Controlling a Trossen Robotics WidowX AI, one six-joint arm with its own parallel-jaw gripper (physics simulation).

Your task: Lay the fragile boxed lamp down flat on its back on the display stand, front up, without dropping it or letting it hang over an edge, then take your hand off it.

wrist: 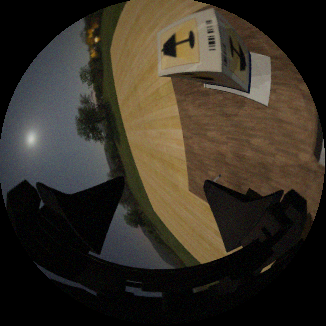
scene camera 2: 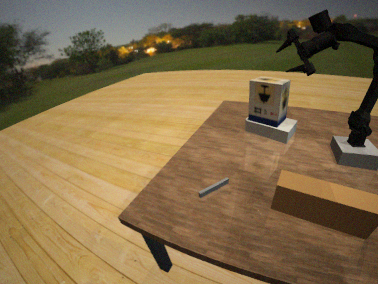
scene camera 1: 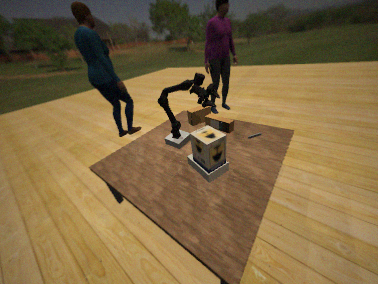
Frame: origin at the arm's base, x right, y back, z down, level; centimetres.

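Where they show: gripper, fingertip midpoint: (wrist: 165,182) (scene camera 2: 280,61) (scene camera 1: 218,102); arm's base, link origin: (scene camera 2: 355,143) (scene camera 1: 176,136).
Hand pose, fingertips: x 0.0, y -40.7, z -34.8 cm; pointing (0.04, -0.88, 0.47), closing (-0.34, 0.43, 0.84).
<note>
Things, the pixels of their top centre, and the offset from my fingertips. "spot": a spot on its surface instead. Level surfaces: height alone.
- brown table, surface height: dz +41.4 cm
- thin grey bar, top centre: (scene camera 2: 214,185) (scene camera 1: 255,134) dx -29.9, dy -23.5, dz +39.2 cm
- block, surface spot: (scene camera 2: 320,202) spot: dx -40.3, dy +9.6, dz +32.1 cm
The boxed lamp (scene camera 1: 209,150) (scene camera 2: 268,101) (wrist: 205,47) is a white box with lamp pictures and a dark blue band at its lower end. It stands upright on the light grey display stand (scene camera 1: 218,173) (scene camera 2: 270,132) (wrist: 262,77), blue band down, with a lamp picture on its top face. In scene camera 2 a side with a lamp picture and small symbols faces the camera. My gripper (scene camera 1: 215,100) (scene camera 2: 282,60) (wrist: 165,182) is open and empty, in the air above the level of the box's top and apart from it.
On the brown table (scene camera 1: 150,165) (scene camera 2: 240,220) lie two cardboard-coloured blocks (scene camera 1: 199,115) (scene camera 1: 220,123) and a thin grey bar (scene camera 1: 255,135) (scene camera 2: 214,187). One block (scene camera 2: 320,202) shows large in scene camera 2. Two people (scene camera 1: 102,65) (scene camera 1: 220,45) stand beyond the table.
</note>
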